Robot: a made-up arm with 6 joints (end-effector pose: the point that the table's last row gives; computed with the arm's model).
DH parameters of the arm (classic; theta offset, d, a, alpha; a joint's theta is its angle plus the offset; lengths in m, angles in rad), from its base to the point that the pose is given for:
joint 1: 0 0.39 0.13 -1.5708
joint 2: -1.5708 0 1.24 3.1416
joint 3: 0 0 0.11 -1.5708
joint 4: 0 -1.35 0 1.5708
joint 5: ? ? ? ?
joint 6: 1.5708 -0.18 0 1.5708
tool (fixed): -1.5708 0 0 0
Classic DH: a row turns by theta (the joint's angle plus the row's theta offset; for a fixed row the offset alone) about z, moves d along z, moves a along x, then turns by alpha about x.
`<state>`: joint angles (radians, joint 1 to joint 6).
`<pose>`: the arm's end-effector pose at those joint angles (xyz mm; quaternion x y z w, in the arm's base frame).
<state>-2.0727 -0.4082 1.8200 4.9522 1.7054 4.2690</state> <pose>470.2 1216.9 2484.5 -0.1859 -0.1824 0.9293 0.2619</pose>
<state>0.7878 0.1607 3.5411 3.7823 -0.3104 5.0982</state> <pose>-808.7 -766.0 1104.4 0.2869 -0.1505 -0.9208 0.2170</pose>
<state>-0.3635 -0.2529 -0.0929 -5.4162 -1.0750 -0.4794</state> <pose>1112.2 -552.2 1826.7 -0.0772 0.3514 -0.4836 0.7979</pose>
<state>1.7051 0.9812 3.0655 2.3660 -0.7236 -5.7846</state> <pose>47.7 270.1 2277.0 -0.1418 -0.1703 -0.4349 0.8728</pose>
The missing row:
joint 5: 0 0 0 -1.5708
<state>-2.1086 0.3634 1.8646 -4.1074 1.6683 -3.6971</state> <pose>-209.1 -638.3 2878.8 0.2889 -0.1070 -0.5291 0.7907</pose>
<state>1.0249 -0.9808 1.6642 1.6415 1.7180 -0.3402</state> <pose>-1247.5 -1711.6 1624.8 0.3228 0.8767 0.3332 0.1275</pose>
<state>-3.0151 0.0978 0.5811 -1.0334 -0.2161 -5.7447</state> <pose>-1543.5 -229.7 2413.0 -0.1426 -0.2276 -0.9438 0.1924</pose>
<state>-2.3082 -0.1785 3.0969 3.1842 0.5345 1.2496</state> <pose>1058.9 1171.6 1391.3 -0.4720 -0.3899 0.2156 0.7607</pose>
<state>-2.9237 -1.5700 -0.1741 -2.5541 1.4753 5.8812</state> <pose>792.4 277.2 1730.5 -0.1842 -0.9707 0.1540 0.0033</pose>
